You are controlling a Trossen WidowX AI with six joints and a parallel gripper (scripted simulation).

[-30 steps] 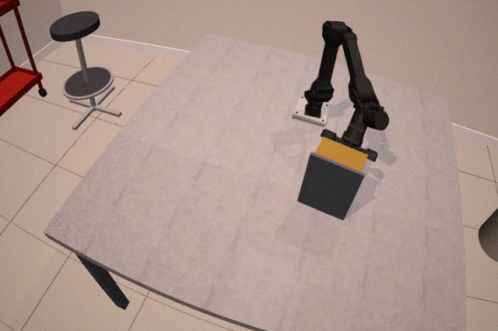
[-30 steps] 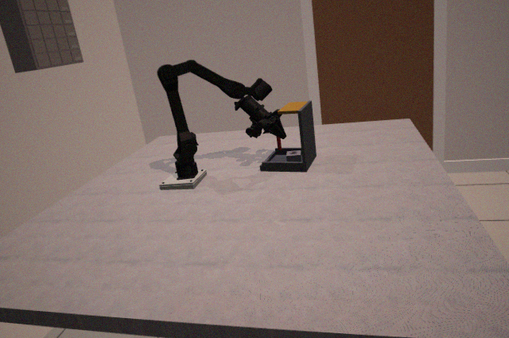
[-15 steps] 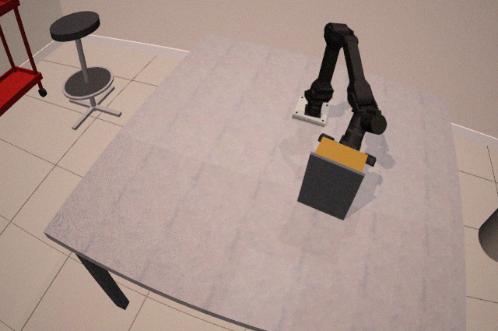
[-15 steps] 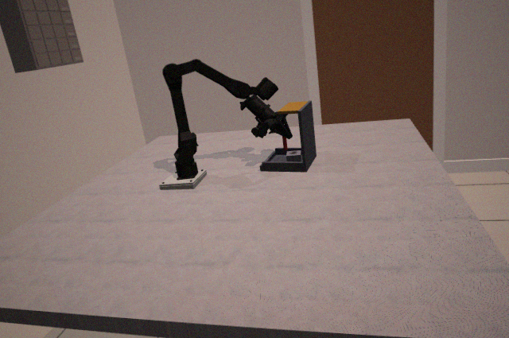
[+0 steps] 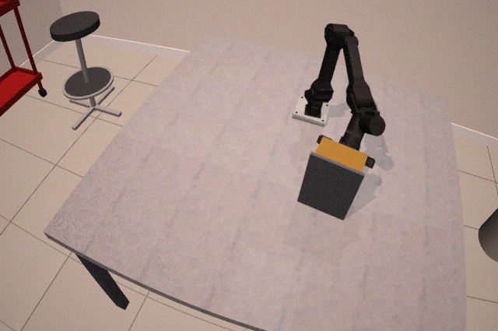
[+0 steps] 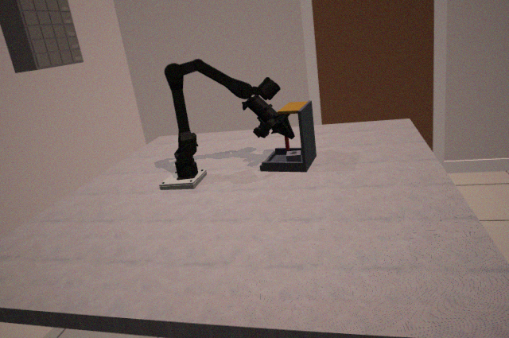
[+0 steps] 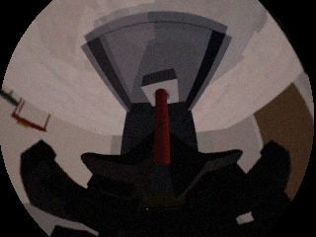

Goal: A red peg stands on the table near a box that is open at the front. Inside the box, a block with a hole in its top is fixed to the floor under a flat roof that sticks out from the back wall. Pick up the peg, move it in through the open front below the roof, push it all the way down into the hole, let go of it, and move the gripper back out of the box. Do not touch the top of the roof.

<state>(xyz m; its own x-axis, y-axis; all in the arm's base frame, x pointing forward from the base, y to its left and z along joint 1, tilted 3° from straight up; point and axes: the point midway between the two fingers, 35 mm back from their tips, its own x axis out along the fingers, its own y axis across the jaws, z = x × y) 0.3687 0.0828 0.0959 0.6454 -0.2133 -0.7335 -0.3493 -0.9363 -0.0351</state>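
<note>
The back wall lies 50 mm ahead of my gripper tip, 20 mm to the right of it and 10 mm above it. The rest, counted from my gripper tip: orange roof (110 mm above, 10 mm to the right, 10 mm ahead); then red peg (20 mm behind, 10 mm to the left, 10 mm below).
</note>
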